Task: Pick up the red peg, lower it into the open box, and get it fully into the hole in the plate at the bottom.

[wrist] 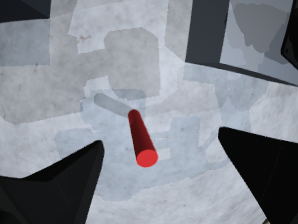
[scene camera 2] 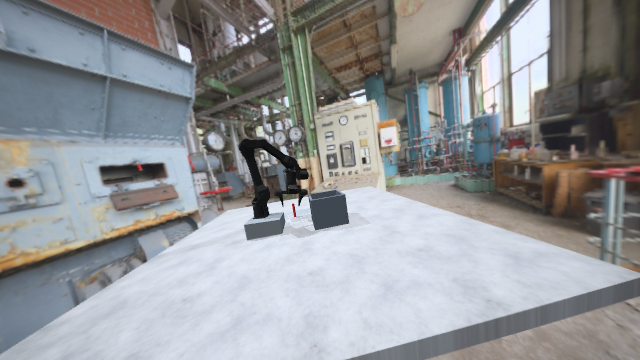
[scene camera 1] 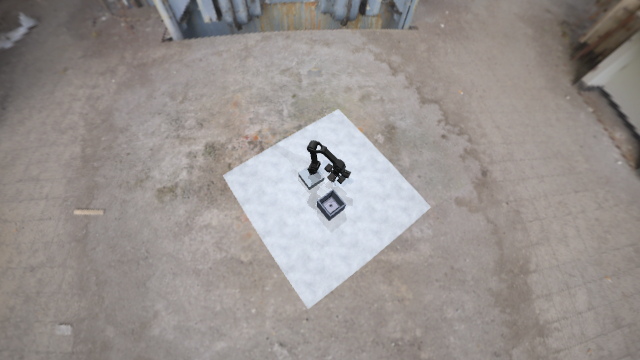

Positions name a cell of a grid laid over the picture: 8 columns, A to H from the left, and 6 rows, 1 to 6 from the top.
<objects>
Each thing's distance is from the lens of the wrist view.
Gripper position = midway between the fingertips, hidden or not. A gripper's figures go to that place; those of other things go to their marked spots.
my gripper (wrist: E4): 10 cm
red peg (wrist: D5): 9 cm
</objects>
